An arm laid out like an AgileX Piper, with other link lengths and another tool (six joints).
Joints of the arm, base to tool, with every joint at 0 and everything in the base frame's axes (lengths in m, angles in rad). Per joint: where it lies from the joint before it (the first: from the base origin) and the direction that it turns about. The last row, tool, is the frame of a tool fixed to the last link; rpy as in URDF.
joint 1: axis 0 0 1 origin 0.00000 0.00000 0.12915
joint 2: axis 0 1 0 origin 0.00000 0.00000 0.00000
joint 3: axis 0 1 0 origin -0.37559 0.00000 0.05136
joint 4: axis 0.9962 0 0.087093 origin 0.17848 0.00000 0.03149
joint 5: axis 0 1 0 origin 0.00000 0.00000 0.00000
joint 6: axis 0.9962 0 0.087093 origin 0.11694 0.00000 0.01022
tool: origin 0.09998 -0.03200 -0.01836 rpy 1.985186 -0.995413 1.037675
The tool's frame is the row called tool.
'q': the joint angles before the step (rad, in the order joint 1, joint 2, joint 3, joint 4, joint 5, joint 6). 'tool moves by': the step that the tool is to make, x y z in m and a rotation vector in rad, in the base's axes. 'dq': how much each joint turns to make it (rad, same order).
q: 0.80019, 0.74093, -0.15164, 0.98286, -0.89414, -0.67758
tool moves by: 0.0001, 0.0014, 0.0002, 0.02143, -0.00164, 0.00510
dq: 0.00059, 0.00007, 0.00007, -0.00596, -0.00051, 0.02530
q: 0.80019, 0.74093, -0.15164, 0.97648, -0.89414, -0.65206
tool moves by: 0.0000, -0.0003, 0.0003, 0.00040, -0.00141, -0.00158
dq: -0.00045, 0.00013, 0.00010, -0.00050, -0.00195, 0.00063
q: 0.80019, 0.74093, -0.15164, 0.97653, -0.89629, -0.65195
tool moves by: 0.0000, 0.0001, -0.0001, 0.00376, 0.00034, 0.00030
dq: 0.00019, -0.00006, -0.00002, 0.00022, -0.00011, 0.00358
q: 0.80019, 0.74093, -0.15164, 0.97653, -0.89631, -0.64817
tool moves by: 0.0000, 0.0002, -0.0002, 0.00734, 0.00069, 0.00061
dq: 0.00039, -0.00012, -0.00005, 0.00046, -0.00019, 0.00697
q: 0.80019, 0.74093, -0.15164, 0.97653, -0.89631, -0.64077
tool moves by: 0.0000, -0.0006, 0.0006, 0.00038, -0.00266, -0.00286
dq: -0.00036, -0.00004, -0.00014, -0.00019, -0.00357, -0.00007
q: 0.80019, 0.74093, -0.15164, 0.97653, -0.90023, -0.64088
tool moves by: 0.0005, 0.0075, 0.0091, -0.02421, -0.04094, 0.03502
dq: -0.00031, 0.00011, -0.00023, -0.06868, 0.00057, 0.01793
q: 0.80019, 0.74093, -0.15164, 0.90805, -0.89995, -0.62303
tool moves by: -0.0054, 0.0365, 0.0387, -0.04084, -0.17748, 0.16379
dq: -0.00041, -0.00015, -0.00509, -0.30270, -0.01708, 0.14148
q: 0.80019, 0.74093, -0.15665, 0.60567, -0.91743, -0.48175
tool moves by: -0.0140, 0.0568, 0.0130, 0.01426, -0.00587, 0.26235
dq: -0.00072, -0.00002, -0.06458, -0.28444, 0.15185, 0.25523
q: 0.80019, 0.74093, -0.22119, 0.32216, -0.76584, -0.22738
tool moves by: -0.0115, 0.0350, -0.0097, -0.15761, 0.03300, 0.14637
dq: 0.00014, 0.00227, -0.07653, -0.20745, 0.22726, 0.08862
